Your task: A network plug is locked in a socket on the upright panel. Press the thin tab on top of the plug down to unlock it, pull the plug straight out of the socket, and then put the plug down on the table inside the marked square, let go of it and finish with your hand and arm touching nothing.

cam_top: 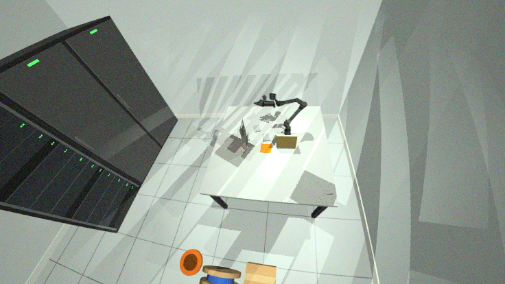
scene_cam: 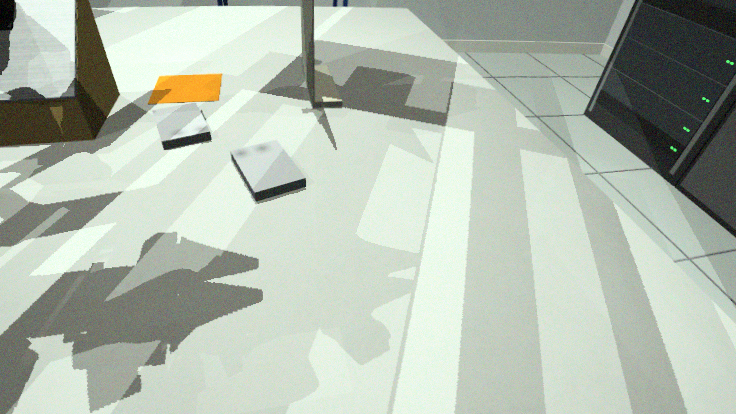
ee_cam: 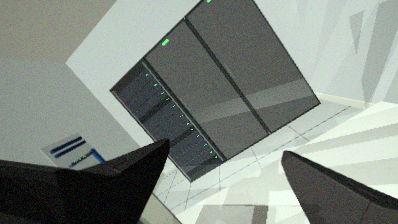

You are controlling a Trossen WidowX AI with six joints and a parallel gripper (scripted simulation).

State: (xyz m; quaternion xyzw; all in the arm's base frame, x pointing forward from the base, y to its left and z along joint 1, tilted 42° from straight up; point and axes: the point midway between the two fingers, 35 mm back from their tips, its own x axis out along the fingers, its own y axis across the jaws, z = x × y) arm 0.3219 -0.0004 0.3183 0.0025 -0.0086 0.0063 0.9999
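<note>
My gripper tip is 9 cm short of the network plug, 26 cm to the right of it and 11 cm above it. From my gripper tip the other things lie so: orange marked square (12 cm behind, 28 cm to the left, 40 cm below); upright panel (11 cm ahead, 27 cm to the left, 23 cm below).
</note>
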